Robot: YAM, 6 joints.
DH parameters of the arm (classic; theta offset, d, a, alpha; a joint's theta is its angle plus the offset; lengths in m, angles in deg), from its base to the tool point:
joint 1: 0 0.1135 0.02 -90
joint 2: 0 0 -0.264 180
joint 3: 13.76 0 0.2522 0
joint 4: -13.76 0 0.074 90
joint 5: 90 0 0 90
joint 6: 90 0.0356 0 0
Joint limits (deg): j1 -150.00..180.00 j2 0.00..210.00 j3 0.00..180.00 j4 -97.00..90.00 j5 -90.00..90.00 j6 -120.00..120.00
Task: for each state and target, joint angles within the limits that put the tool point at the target. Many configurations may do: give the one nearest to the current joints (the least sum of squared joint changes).
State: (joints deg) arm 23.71 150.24 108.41 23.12 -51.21 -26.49
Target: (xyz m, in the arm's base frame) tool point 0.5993 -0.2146 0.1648
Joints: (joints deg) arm -21.05 168.26 152.04 20.75 -24.95 -26.49
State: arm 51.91 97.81 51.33 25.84 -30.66 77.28
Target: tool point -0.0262 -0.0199 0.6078
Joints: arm 61.42 41.32 85.65 37.62 -22.27 77.28
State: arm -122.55 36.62 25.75 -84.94 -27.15 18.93
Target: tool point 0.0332 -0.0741 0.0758
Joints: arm -79.75 63.38 7.15 -38.68 -33.18 18.93
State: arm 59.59 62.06 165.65 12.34 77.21 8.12
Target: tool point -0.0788 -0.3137 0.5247
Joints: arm 69.58 23.47 122.77 -8.88 90.00 8.12
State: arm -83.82 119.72 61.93 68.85 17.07 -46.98
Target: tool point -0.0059 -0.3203 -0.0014
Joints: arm -89.07 132.48 35.99 63.05 18.19 -46.98
